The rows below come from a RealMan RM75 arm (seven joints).
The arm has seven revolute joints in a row. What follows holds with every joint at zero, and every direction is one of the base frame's. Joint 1 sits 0.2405 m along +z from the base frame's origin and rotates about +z. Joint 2 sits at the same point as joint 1 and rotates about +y. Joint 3 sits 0.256 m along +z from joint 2 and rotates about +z. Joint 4 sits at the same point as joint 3 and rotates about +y. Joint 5 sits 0.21 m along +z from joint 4 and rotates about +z. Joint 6 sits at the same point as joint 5 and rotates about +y. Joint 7 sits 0.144 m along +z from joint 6 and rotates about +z. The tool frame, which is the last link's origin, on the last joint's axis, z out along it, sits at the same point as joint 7; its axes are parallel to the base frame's.
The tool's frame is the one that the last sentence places.
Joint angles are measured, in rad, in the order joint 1, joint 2, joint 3, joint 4, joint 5, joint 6, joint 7. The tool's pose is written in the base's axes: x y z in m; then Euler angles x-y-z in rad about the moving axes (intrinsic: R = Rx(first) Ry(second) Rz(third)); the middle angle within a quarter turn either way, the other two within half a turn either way. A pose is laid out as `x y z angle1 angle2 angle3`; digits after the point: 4 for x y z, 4 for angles.
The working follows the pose.
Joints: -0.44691, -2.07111, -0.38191, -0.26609, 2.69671, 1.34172, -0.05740
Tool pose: -0.2424 0.2551 -0.1103 -2.4351 0.6697 -0.1938
Where each joint sits with the arm in this pose, in the base's axes (m; each line is computed from the numbers above, not from the rounded line before):
joint 1: 0.0000 0.0000 0.2405
joint 2: 0.0000 0.0000 0.2405
joint 3: -0.2026 0.0971 0.1177
joint 4: -0.2026 0.0971 0.1177
joint 5: -0.3318 0.1818 -0.0245
joint 6: -0.3318 0.1818 -0.0245
joint 7: -0.2424 0.2551 -0.1103
the tool: -0.2424 0.2551 -0.1103

